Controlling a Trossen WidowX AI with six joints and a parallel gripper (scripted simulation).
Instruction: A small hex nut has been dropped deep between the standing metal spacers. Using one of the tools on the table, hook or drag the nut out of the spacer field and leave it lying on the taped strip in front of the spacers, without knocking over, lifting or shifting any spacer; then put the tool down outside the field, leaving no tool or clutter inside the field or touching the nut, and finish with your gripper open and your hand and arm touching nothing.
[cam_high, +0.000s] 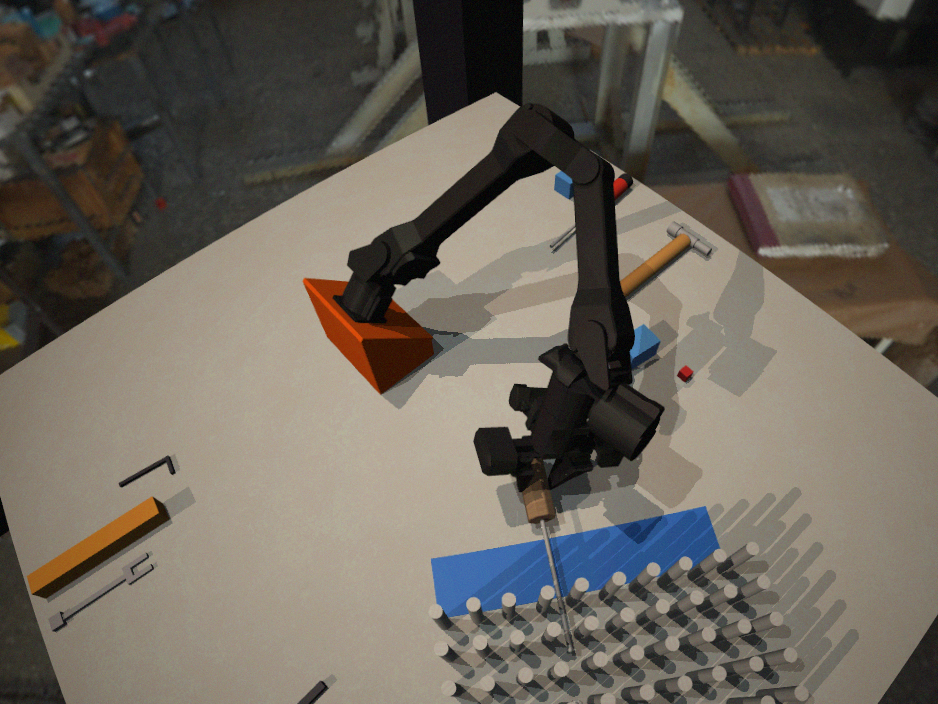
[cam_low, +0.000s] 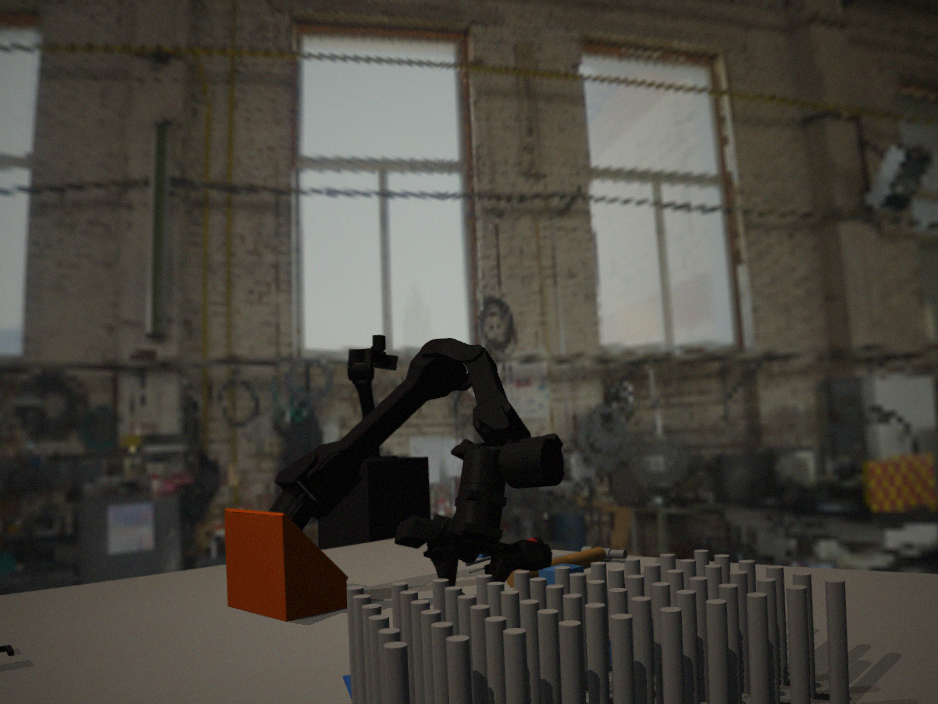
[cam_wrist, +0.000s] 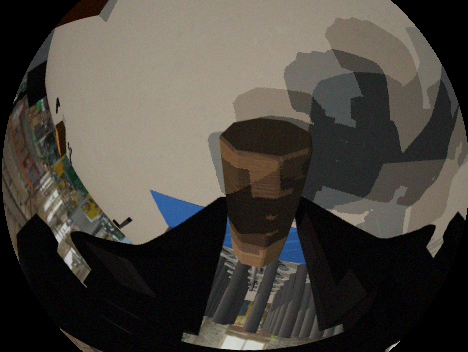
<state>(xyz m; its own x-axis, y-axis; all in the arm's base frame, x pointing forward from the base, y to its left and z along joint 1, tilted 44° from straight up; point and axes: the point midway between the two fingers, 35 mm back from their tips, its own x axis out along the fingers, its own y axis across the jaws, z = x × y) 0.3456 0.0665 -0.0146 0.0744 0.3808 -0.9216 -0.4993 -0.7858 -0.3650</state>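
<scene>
The blue taped strip lies 110 mm ahead of my gripper tip, 30 mm below it and 20 mm to the right of it. The rest, counted from my gripper tip: L-shaped key 410 mm to the right, 410 mm behind, 30 mm below; then grey wrench 570 mm to the right, 290 mm behind, 30 mm below; then small red cube 310 mm to the left, 30 mm below, 20 mm ahead.
</scene>
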